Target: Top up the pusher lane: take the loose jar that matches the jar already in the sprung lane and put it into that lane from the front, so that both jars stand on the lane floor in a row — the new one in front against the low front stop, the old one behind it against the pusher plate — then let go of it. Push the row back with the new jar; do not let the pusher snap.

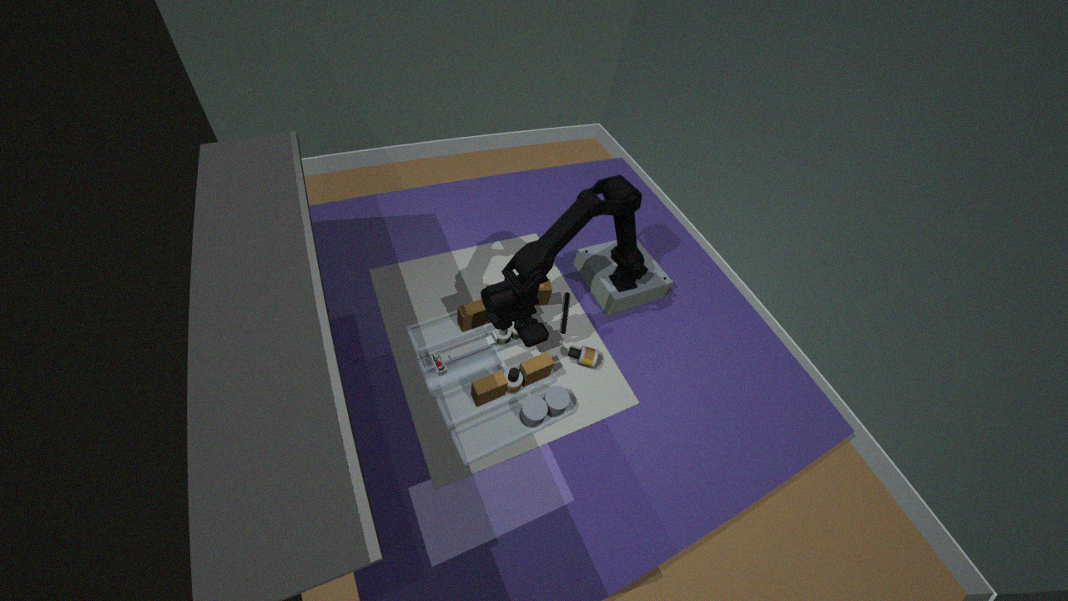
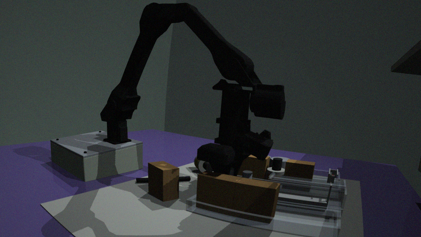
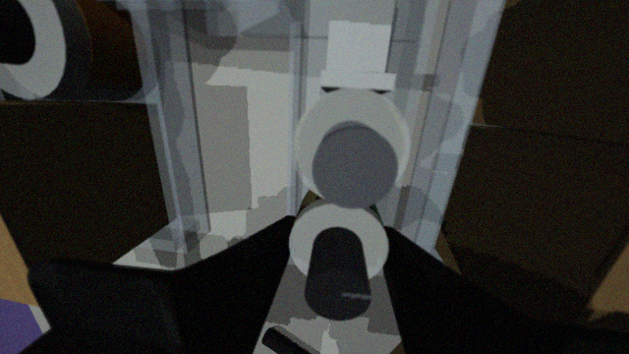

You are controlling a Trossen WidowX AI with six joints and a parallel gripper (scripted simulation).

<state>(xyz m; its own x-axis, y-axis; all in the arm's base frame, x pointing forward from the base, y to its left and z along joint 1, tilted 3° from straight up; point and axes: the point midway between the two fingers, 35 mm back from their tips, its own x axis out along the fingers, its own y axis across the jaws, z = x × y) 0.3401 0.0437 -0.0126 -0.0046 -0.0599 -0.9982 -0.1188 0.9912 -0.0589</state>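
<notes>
Now: gripper tip 100 mm to the left of the brown box, 100 mm past it and 10 mm below it. Also, from my gripper tip: red mark (220 mm ahead, 70 mm to the left, 40 mm above); then black rod (160 mm behind, 30 mm to the right, 20 mm below); then pusher plate (150 mm ahead, 50 mm to the left, 20 mm above).
</notes>
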